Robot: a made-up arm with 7 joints. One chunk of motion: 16 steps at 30 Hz.
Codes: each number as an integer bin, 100 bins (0 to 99) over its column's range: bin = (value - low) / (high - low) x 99, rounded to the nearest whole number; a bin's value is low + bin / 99 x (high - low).
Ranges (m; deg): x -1..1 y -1..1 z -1..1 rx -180..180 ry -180..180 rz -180..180
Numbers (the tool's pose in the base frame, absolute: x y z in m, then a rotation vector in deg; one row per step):
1: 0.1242 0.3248 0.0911 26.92 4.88 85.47
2: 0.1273 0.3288 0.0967 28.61 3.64 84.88
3: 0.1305 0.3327 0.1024 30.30 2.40 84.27
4: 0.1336 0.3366 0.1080 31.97 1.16 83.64
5: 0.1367 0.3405 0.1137 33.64 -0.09 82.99
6: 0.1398 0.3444 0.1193 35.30 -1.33 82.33
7: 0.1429 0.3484 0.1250 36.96 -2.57 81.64
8: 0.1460 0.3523 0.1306 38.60 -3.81 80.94
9: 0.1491 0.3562 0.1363 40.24 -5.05 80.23
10: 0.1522 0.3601 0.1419 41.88 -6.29 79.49
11: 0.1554 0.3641 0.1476 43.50 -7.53 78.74
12: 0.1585 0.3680 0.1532 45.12 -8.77 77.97
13: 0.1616 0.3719 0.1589 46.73 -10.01 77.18
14: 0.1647 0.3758 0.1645 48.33 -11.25 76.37
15: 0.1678 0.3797 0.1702 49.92 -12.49 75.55
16: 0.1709 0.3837 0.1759 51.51 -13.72 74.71
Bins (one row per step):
1: 56 66 54 57 51 73
2: 56 66 54 57 51 73
3: 56 66 55 58 50 73
4: 56 66 55 58 50 73
5: 56 66 55 59 49 72
6: 56 67 55 59 49 72
7: 57 67 56 60 49 72
8: 57 67 56 60 48 72
9: 57 67 56 61 48 72
10: 57 67 57 61 48 71
11: 57 68 57 61 47 71
12: 57 68 57 62 47 71
13: 57 68 57 62 47 71
14: 58 68 58 63 46 71
15: 58 68 58 63 46 70
16: 58 68 58 64 46 70

